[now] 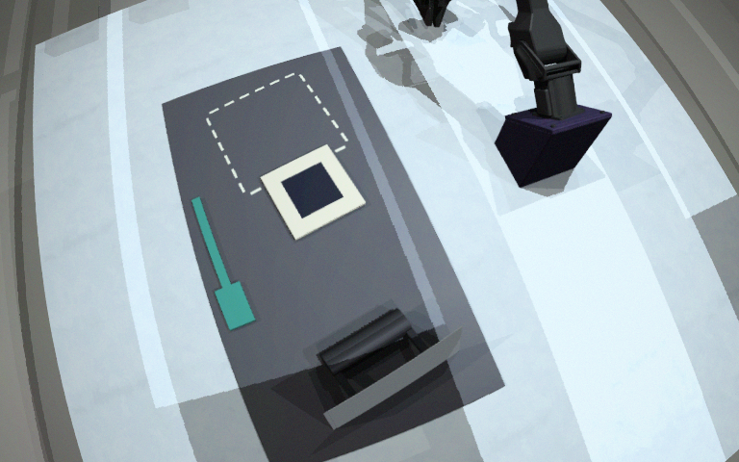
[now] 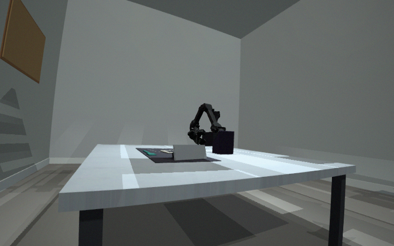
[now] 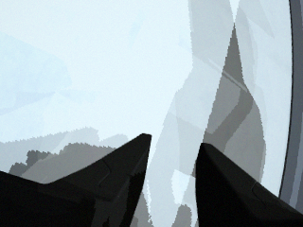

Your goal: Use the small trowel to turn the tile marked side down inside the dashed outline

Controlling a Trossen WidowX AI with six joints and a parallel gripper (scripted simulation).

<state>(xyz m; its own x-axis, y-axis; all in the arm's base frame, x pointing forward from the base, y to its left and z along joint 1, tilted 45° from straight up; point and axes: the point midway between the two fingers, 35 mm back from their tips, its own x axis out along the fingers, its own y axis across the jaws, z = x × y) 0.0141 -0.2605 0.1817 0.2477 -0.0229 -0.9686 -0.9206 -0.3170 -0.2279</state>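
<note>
The tile is 33 cm ahead of my gripper tip, 19 cm to the left of it and 4 cm below it. The rest, counted from my gripper tip: green trowel 51 cm ahead, 25 cm to the left, 4 cm below; dark mat 37 cm ahead, 24 cm to the left, 6 cm below.
</note>
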